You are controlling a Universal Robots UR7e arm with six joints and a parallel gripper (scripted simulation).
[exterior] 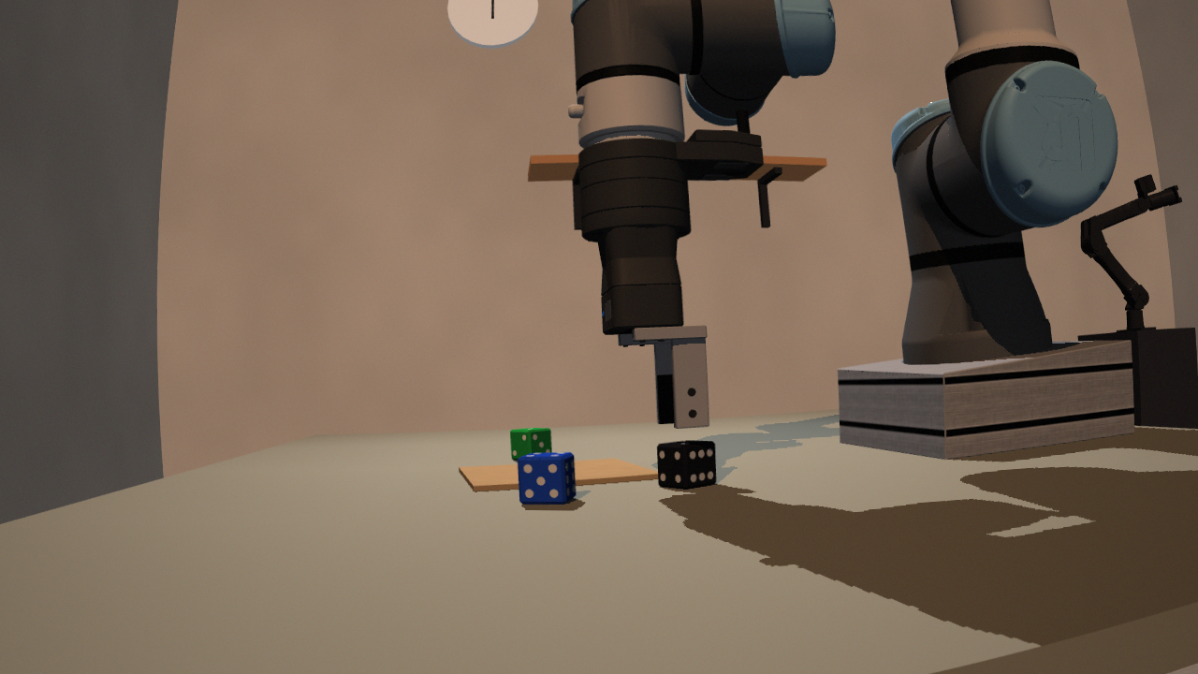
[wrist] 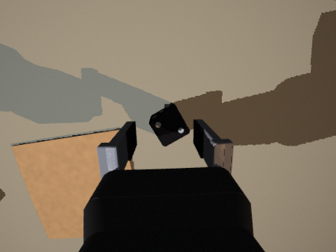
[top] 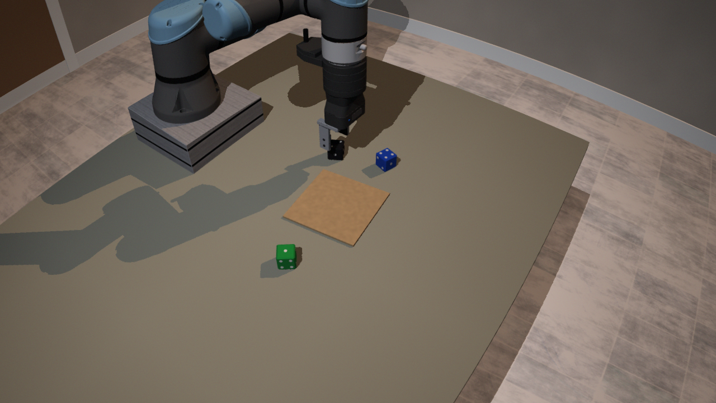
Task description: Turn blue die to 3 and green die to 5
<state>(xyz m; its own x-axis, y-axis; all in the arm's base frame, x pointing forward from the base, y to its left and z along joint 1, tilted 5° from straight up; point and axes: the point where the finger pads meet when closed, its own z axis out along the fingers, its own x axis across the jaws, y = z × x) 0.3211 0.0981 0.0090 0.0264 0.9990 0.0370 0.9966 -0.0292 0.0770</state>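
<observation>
My hand is 40 mm above the black die. From my hand the other things lie so: green die (260 mm to the right, 90 mm ahead, 40 mm below); brown mat (110 mm to the right, 80 mm ahead, 60 mm below); blue die (100 mm ahead, 40 mm below, 30 mm to the left).
</observation>
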